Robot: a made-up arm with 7 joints.
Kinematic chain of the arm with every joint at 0, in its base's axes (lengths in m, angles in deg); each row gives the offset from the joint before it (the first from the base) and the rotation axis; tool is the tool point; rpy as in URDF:
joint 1: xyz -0.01 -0.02 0.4 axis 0 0.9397 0.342
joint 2: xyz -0.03 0 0.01 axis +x
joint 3: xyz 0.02 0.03 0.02 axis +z
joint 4: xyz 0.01 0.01 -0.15 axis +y
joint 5: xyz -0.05 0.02 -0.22 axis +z
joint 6: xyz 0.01 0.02 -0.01 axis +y
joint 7: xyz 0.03 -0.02 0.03 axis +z
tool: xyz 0.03 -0.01 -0.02 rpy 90 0 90
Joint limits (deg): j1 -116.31..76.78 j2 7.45..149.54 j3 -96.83..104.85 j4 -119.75..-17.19 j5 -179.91..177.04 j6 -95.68..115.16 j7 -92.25..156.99
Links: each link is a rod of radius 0.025 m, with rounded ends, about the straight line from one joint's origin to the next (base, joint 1, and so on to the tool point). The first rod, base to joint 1, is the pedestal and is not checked.
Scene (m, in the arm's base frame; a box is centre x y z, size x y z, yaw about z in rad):
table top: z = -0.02
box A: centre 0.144 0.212 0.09 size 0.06 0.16 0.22 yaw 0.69
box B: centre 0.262 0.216 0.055 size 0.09 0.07 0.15 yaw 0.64
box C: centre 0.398 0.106 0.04 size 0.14 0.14 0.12 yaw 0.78
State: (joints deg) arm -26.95 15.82 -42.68 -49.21 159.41 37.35 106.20
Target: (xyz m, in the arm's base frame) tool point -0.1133 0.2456 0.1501
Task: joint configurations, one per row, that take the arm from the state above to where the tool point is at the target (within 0.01 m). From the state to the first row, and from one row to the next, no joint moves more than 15 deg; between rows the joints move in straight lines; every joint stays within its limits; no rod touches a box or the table.
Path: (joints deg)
1: -15.16 15.04 -36.04 -51.65 156.35 38.13 111.79
2: -3.37 14.26 -29.39 -54.09 153.30 38.92 117.37
3: 8.41 13.48 -22.75 -56.52 150.24 39.70 122.96
4: 20.20 12.70 -16.10 -58.96 147.19 40.49 128.54
5: 18.63 20.95 -24.29 -45.05 152.19 36.29 122.77
6: 17.06 29.19 -32.48 -31.13 157.19 32.10 117.00
7: 15.49 37.44 -40.67 -17.22 162.20 27.91 111.23

